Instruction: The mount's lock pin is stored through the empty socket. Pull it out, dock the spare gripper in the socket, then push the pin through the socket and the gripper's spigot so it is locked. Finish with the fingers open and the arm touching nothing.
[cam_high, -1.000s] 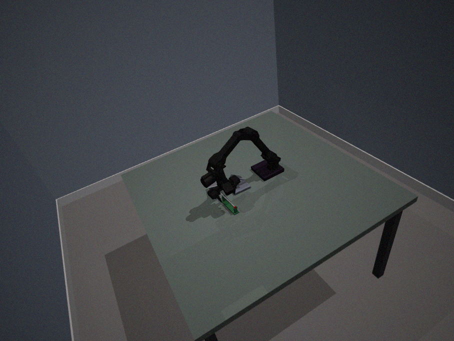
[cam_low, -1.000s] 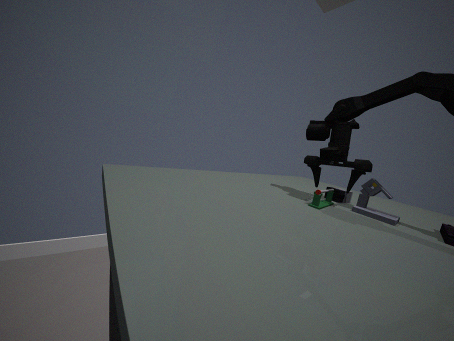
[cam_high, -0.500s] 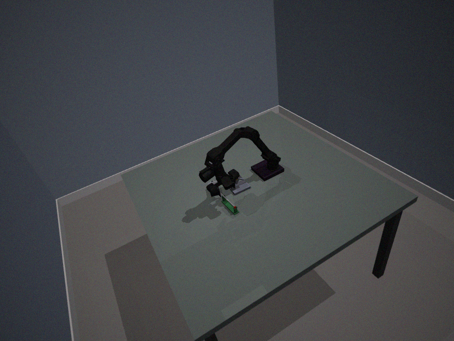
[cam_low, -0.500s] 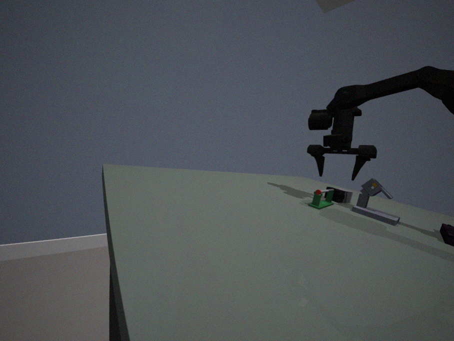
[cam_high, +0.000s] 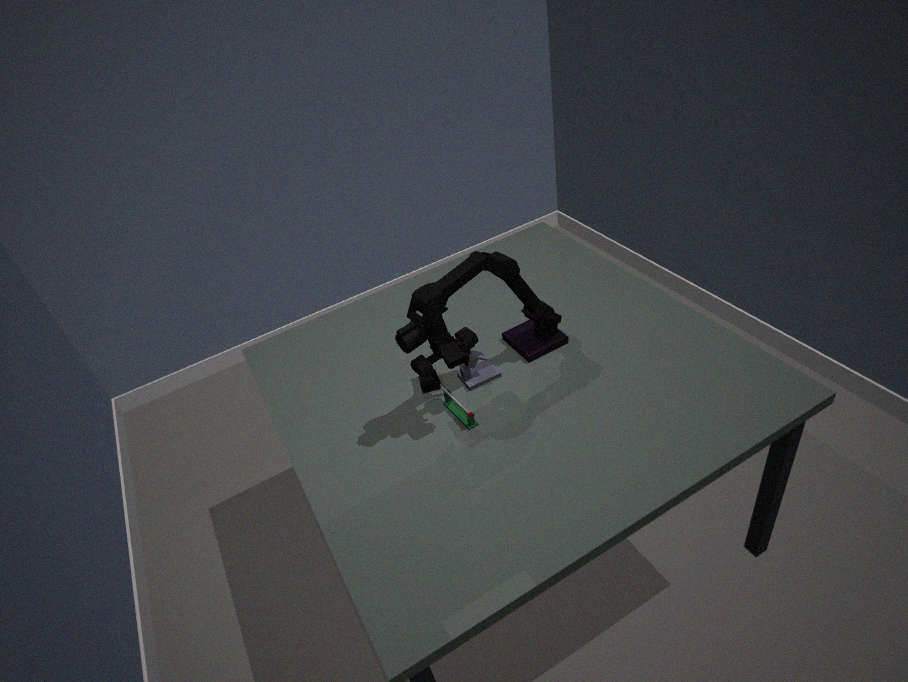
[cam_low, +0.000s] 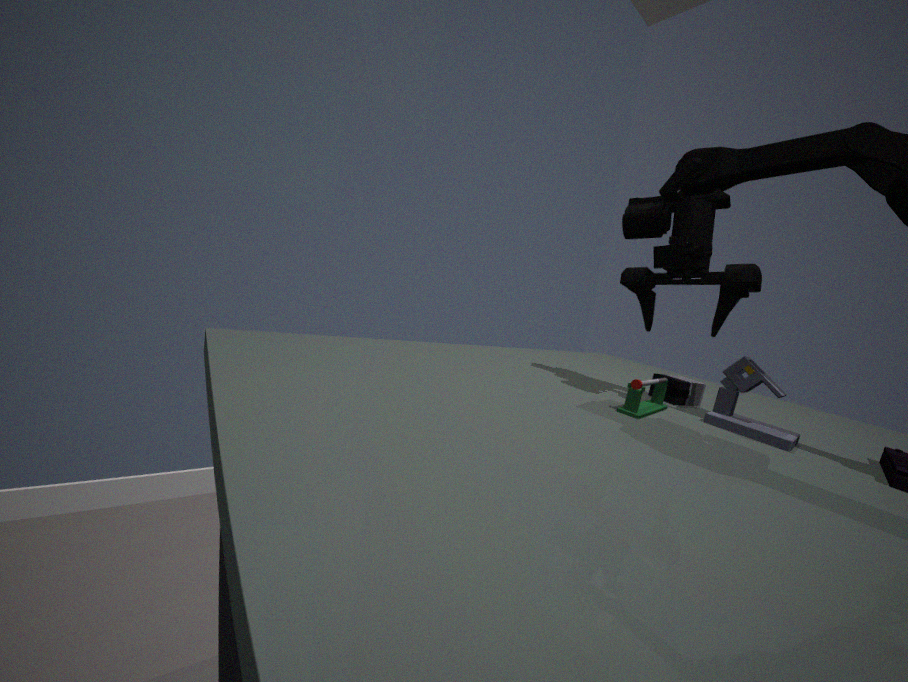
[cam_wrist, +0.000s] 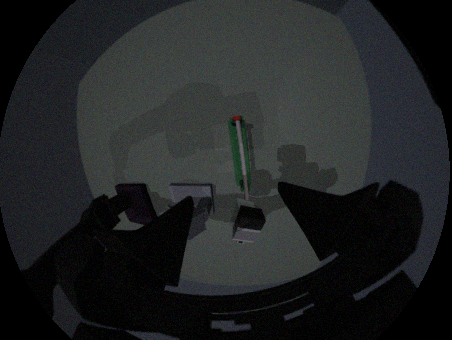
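The spare gripper lies 16 cm to the right of my gripper tip, 10 cm below it and 3 cm ahead of it. The rest, counted from my gripper tip: green cradle 10 cm below, 3 cm to the left, 1 cm ahead; grey mount 9 cm behind, 8 cm to the right, 7 cm below.
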